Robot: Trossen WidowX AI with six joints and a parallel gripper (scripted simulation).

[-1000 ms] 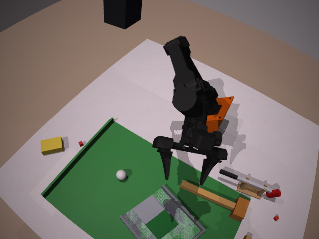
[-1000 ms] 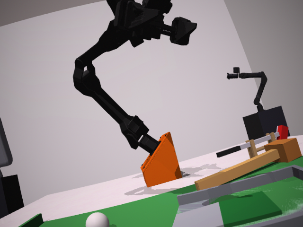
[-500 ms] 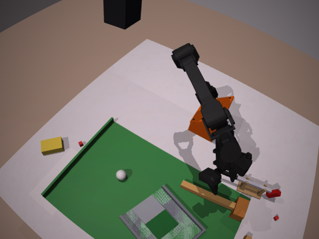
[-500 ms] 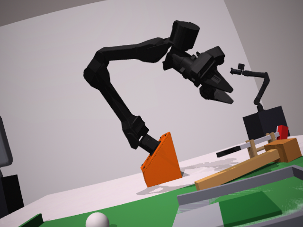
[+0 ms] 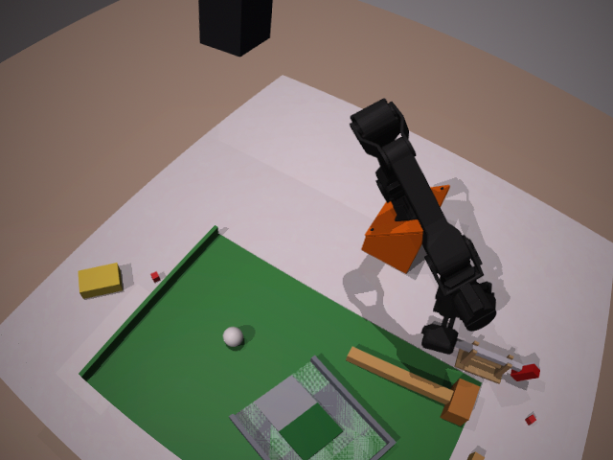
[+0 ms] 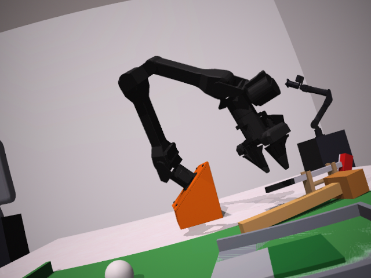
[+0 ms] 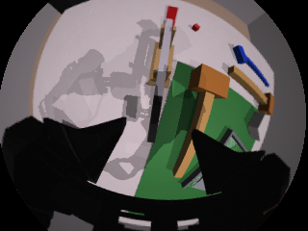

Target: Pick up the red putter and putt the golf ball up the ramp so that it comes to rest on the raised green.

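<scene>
Right now the wooden stand is 2 cm behind my gripper tip, 13 cm to the left of it and 6 cm below it. The rest, counted from my gripper tip: white golf ball 21 cm ahead, 38 cm to the right, 7 cm below; then green wall 24 cm ahead, 58 cm to the right, 8 cm below; then green mat 25 cm ahead, 22 cm to the right, 10 cm below.
</scene>
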